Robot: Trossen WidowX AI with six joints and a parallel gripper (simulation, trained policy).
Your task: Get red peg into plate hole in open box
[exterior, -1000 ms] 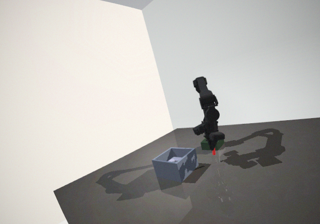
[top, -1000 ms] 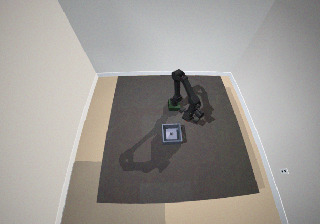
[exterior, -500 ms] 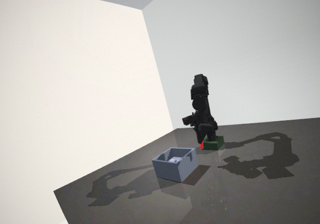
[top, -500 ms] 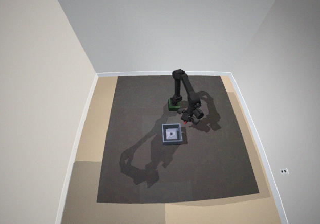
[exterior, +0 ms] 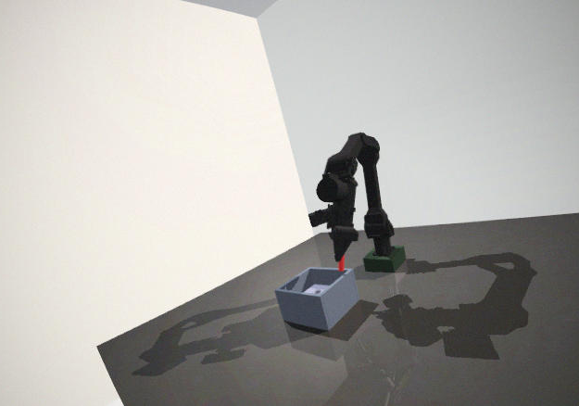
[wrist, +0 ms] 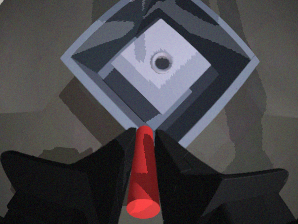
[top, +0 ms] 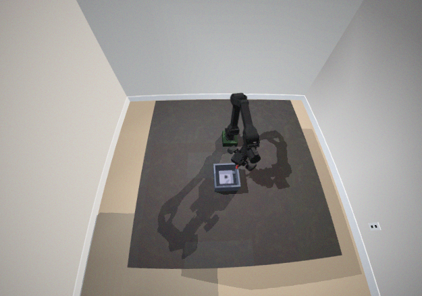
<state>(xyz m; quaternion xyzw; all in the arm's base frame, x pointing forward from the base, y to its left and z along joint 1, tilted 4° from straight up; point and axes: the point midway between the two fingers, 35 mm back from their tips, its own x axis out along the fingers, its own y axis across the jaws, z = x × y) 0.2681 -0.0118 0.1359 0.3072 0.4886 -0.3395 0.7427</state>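
The pale plate is 3 cm ahead of my gripper tip, 7 cm to the right of it and 9 cm below it. Round my gripper tip: blue-grey box: 3 cm ahead, 7 cm to the right, 11 cm below; red peg: 1 cm behind, 1 cm to the left, 1 cm above.
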